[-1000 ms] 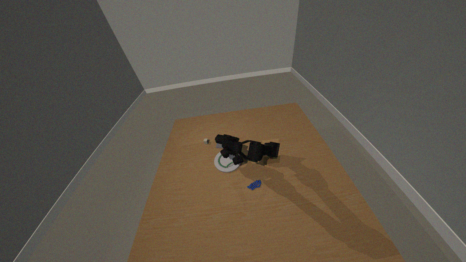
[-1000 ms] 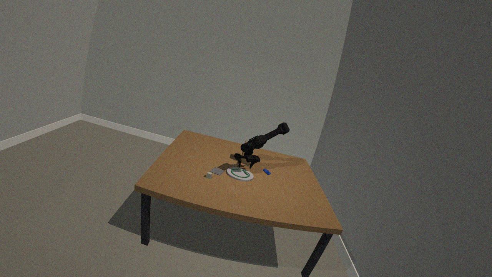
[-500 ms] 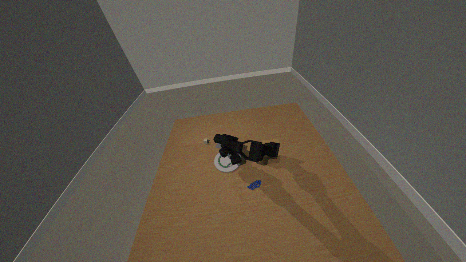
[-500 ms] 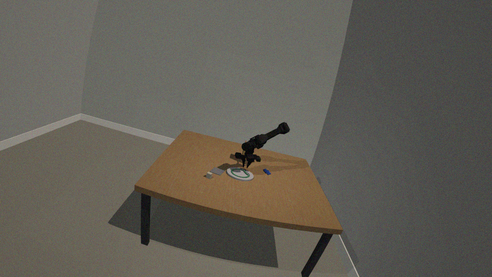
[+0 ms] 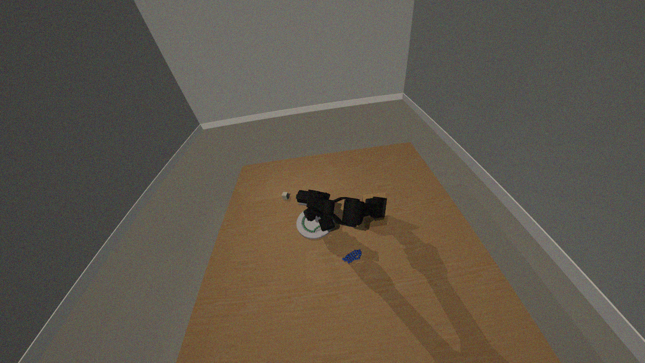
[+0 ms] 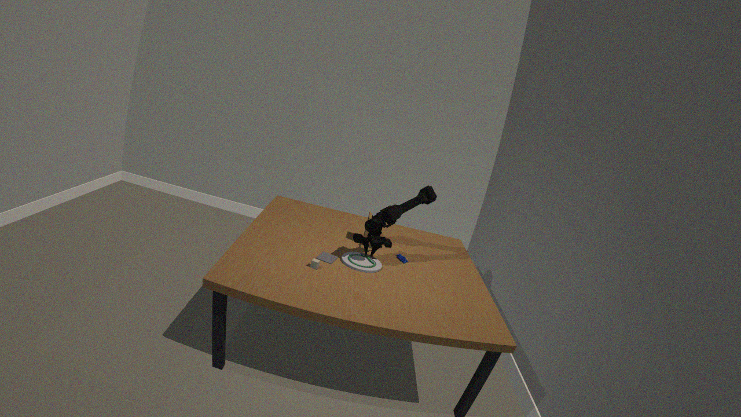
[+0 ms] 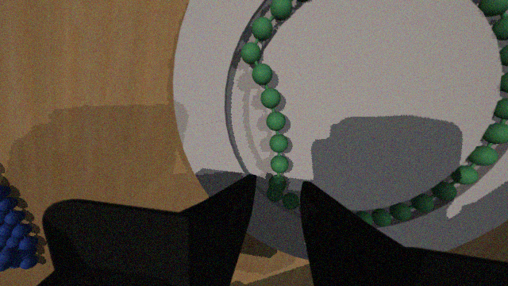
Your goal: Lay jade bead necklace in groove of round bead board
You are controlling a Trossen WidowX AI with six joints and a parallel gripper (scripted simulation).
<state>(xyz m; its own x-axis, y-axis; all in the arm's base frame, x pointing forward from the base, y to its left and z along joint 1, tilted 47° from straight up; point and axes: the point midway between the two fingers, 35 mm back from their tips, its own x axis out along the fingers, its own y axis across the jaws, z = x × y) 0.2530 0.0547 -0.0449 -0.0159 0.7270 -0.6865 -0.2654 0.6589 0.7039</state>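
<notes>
Right now my gripper tip is 5 cm short of the round bead board, 3 cm to the left of it and 1 cm above it. Round my gripper tip: pale block (23 cm ahead, 23 cm to the right, 1 cm below); flat grey plate (9 cm ahead, 19 cm to the right, 2 cm below).
</notes>
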